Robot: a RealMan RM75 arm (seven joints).
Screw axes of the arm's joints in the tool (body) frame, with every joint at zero. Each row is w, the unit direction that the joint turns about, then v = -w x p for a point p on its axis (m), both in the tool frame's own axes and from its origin. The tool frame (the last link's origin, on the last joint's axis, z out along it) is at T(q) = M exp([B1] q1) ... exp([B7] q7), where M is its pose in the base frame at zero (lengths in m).
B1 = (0, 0, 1, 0.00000, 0.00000, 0.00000)
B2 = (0, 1, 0, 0.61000, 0.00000, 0.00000)
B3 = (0, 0, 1, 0.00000, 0.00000, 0.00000)
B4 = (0, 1, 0, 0.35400, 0.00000, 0.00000)
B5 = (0, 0, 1, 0.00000, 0.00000, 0.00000)
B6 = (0, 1, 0, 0.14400, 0.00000, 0.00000)
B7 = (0, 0, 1, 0.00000, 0.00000, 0.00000)
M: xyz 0.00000 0.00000 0.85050 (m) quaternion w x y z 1 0 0 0
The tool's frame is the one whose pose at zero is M.
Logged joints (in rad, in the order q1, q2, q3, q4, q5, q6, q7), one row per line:
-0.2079 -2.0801 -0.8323 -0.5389 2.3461 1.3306 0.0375
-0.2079 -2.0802 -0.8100 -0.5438 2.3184 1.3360 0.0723
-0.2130 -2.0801 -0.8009 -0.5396 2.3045 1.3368 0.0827
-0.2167 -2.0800 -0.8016 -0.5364 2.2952 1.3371 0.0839
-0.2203 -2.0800 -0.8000 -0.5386 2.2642 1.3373 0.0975
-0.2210 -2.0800 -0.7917 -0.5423 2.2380 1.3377 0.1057
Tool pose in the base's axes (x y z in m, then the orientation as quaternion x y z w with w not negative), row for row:
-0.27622 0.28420 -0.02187 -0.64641 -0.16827 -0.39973 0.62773
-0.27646 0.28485 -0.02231 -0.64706 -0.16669 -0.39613 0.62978
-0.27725 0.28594 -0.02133 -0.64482 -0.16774 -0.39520 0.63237
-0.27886 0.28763 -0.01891 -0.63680 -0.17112 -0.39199 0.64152
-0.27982 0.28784 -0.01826 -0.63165 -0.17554 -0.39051 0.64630
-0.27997 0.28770 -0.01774 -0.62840 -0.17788 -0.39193 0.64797
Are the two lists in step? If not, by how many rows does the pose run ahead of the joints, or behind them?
The pose runs 1 row ahead of the joints: the pose in row i belongs to the joints in row i + 1.
